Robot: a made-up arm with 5 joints. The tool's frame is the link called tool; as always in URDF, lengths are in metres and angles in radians. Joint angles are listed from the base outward. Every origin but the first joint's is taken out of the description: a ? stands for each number. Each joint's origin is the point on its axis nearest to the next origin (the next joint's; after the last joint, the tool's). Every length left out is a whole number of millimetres.
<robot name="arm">
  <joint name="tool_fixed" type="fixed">
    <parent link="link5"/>
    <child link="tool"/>
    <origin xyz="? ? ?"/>
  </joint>
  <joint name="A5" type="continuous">
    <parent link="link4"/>
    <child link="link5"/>
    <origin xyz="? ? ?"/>
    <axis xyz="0 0 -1"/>
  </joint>
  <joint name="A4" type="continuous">
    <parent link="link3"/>
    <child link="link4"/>
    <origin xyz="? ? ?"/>
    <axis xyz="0 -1 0"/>
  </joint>
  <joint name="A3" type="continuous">
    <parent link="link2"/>
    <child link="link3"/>
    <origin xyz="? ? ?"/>
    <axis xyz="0 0 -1"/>
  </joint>
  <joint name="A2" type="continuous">
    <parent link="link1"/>
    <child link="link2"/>
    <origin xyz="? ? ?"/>
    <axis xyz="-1 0 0"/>
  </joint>
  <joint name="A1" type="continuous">
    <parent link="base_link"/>
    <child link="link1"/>
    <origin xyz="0 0.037 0.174"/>
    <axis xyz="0 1 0"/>
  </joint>
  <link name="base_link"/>
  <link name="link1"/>
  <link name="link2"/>
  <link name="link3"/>
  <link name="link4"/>
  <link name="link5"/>
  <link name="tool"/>
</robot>
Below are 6 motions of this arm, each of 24 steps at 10 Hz.
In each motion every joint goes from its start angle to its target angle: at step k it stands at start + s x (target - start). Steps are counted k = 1, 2, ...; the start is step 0. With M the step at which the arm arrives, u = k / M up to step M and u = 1 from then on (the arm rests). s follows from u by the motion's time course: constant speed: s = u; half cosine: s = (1 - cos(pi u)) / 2; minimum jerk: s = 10 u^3 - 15 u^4 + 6 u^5.
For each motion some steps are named. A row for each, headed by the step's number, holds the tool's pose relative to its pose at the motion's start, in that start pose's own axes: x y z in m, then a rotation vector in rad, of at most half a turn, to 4 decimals.
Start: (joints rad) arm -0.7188 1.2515 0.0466 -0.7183 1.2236
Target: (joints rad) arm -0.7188 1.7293 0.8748 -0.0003 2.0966
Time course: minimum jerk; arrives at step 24
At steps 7, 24:
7: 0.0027 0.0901 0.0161 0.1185 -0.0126 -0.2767
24: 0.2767 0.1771 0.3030 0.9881 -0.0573 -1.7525

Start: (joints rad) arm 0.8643 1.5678 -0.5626 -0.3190 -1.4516
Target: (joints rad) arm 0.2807 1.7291 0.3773 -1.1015 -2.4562
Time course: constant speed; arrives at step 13
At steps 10, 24:
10: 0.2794 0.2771 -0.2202 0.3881 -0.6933 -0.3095
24: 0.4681 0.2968 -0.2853 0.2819 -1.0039 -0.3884

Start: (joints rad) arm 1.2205 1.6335 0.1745 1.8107 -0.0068
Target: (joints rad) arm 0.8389 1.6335 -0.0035 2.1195 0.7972
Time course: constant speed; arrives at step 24
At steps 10, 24:
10: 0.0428 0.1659 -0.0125 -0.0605 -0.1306 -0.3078
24: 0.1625 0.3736 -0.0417 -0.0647 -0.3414 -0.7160

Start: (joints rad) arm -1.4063 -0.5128 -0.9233 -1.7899 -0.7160
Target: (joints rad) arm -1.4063 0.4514 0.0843 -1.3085 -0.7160
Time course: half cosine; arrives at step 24
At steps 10, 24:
10: 0.0031 0.1985 -0.0209 0.3451 -0.2126 -0.2156
24: 0.2425 0.6089 0.1043 0.6754 -0.5921 -0.9284

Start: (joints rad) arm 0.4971 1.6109 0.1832 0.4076 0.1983
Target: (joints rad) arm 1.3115 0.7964 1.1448 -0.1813 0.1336
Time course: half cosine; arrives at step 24
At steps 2, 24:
2: 0.0028 -0.0064 -0.0007 0.0090 0.0143 -0.0066
24: 0.4681 -0.2202 -0.0953 0.1958 1.3197 -0.1272

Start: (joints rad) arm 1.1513 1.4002 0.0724 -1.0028 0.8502
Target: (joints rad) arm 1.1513 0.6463 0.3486 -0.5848 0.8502
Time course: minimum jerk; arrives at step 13
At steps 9, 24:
9: 0.2501 -0.0598 -0.0459 0.5447 0.2909 0.3043
24: 0.2985 -0.0517 -0.0611 0.6456 0.3740 0.3434

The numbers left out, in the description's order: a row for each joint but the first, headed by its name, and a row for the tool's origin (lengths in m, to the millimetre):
tool: -0.396 0.01 0
A5: 0.057 0 -0.05
A4: 0.082 -0.111 0
A3: 0 -0.197 0.336
A2: -0.375 0 -0.039

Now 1 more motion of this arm.
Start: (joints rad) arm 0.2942 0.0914 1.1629 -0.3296 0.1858
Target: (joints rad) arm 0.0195 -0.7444 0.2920 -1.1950 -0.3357
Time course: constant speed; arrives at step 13
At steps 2, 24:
2: 0.0686 -0.0884 0.0340 0.0044 0.2313 0.2397
24: 0.7997 -0.1821 -0.1890 0.0611 1.1933 1.7557

